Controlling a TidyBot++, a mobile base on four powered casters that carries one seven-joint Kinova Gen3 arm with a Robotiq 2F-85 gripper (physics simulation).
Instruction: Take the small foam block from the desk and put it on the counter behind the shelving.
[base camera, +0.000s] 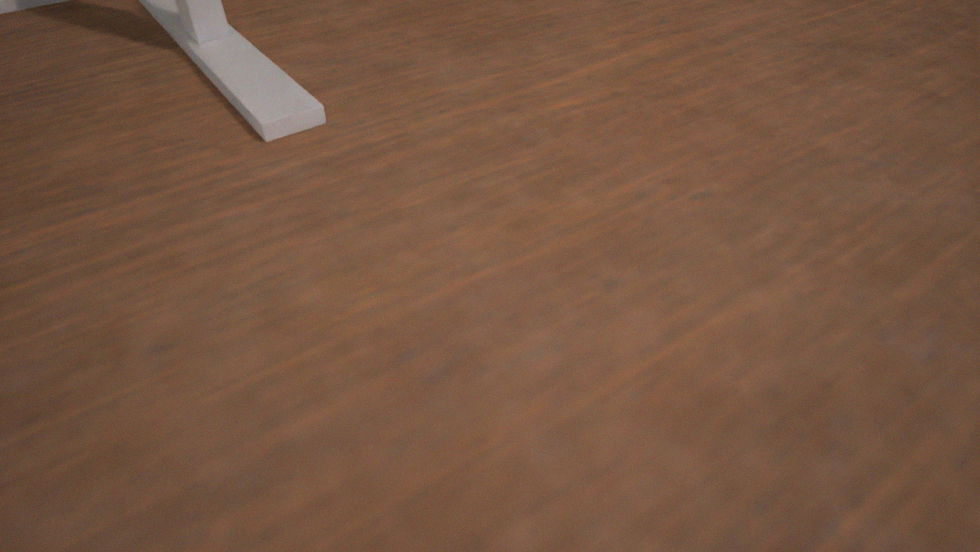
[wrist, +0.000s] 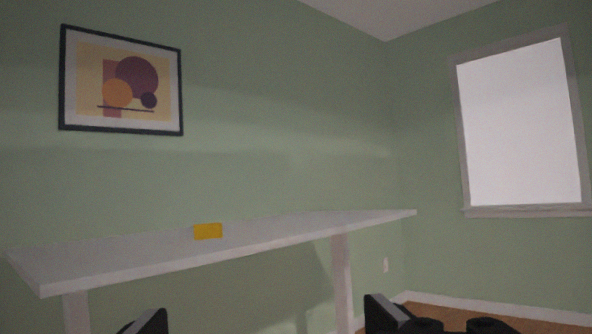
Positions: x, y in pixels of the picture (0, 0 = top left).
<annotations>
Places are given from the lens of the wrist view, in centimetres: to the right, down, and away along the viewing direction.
white desk (wrist: 70, 268): -49, 22, 72
window with blinds (wrist: 515, 101): 164, -49, 248
framed picture (wrist: 107, 83): -82, -36, 145
The marked spots on the framed picture and the window with blinds are 267 cm apart.
</annotations>
